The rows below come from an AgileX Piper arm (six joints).
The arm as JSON. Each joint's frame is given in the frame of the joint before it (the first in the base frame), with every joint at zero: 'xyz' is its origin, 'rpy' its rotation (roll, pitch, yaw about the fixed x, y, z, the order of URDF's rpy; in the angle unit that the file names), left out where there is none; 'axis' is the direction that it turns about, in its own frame. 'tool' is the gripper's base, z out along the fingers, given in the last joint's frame.
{
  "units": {
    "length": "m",
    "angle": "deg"
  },
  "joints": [
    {
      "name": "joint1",
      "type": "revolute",
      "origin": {
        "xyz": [
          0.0,
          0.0,
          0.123
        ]
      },
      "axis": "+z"
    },
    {
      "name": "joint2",
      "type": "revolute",
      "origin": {
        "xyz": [
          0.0,
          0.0,
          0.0
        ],
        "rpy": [
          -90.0,
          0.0,
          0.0
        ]
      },
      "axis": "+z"
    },
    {
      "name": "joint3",
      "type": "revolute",
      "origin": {
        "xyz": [
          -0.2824,
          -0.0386,
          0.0
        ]
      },
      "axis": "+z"
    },
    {
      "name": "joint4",
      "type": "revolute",
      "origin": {
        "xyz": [
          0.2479,
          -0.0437,
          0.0
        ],
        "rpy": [
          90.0,
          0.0,
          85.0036
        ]
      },
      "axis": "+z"
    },
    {
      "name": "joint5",
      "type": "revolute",
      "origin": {
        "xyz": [
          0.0,
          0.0,
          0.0
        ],
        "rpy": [
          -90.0,
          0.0,
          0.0
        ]
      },
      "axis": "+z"
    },
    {
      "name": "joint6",
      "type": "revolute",
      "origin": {
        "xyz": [
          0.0,
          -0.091,
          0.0
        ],
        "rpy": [
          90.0,
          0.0,
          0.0
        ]
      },
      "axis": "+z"
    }
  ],
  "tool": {
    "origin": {
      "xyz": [
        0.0,
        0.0,
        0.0
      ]
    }
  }
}
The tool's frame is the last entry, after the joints.
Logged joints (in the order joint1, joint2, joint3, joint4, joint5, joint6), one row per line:
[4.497 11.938 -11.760 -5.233 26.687 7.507]
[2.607 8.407 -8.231 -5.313 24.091 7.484]
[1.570 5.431 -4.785 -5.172 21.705 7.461]
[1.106 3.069 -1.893 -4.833 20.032 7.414]
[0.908 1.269 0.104 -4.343 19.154 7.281]
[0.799 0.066 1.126 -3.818 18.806 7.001]
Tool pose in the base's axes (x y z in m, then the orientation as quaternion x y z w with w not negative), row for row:
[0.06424 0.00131 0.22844 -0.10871 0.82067 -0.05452 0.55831]
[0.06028 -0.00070 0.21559 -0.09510 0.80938 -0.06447 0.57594]
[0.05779 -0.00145 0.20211 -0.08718 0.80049 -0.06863 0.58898]
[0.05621 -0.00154 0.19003 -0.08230 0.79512 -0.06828 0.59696]
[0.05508 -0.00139 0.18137 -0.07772 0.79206 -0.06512 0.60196]
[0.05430 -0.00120 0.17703 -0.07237 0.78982 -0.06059 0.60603]
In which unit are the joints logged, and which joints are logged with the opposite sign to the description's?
The joints are logged in degrees. Opposite sign: joint6.
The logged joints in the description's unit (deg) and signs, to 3 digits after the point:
[4.497 11.938 -11.760 -5.233 26.687 -7.507]
[2.607 8.407 -8.231 -5.313 24.091 -7.484]
[1.570 5.431 -4.785 -5.172 21.705 -7.461]
[1.106 3.069 -1.893 -4.833 20.032 -7.414]
[0.908 1.269 0.104 -4.343 19.154 -7.281]
[0.799 0.066 1.126 -3.818 18.806 -7.001]

